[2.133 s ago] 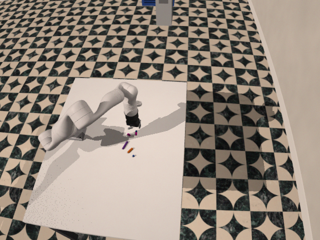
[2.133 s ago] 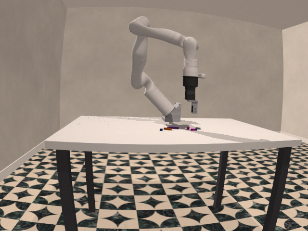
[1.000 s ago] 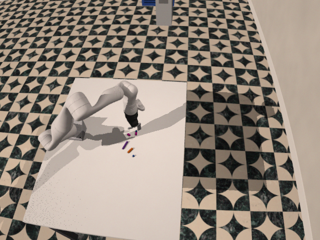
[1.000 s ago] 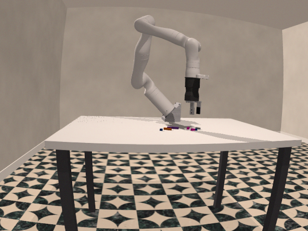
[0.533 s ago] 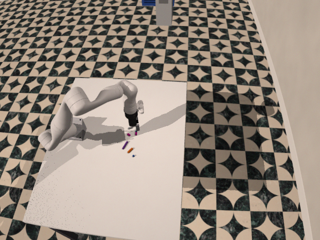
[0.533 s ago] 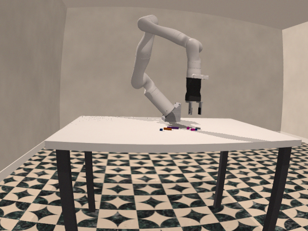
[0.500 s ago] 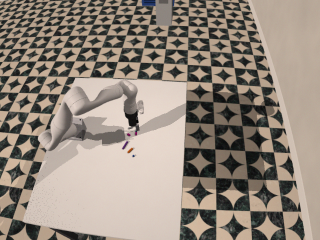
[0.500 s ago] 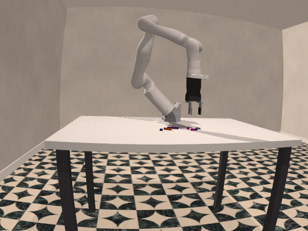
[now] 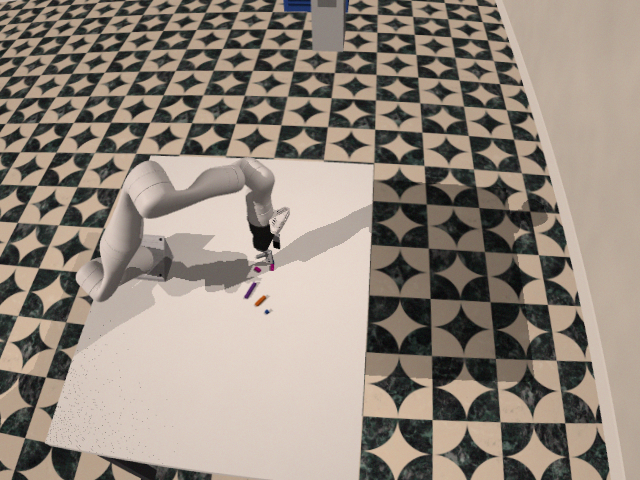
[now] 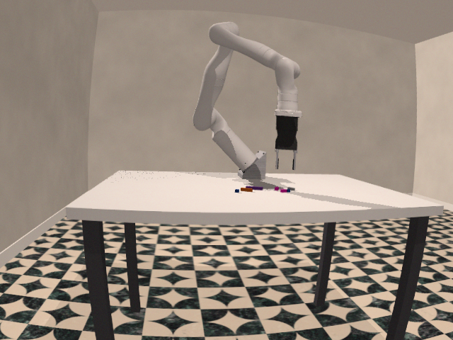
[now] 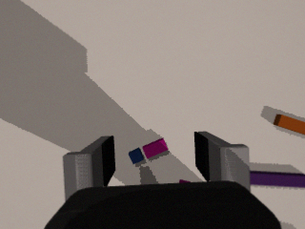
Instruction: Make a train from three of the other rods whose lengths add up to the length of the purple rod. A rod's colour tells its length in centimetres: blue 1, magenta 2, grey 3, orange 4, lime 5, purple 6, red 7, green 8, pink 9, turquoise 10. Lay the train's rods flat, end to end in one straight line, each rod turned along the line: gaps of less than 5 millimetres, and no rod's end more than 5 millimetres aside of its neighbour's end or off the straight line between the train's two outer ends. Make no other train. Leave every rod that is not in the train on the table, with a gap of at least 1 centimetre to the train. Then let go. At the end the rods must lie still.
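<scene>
The grey rod lies 9 cm below my hand, 6 cm behind it and 4 cm to the left of it. Also, from my hand: purple rod (10 cm to the right, 9 cm below, 6 cm behind); then orange rod (13 cm to the right, 9 cm below, 1 cm behind).
</scene>
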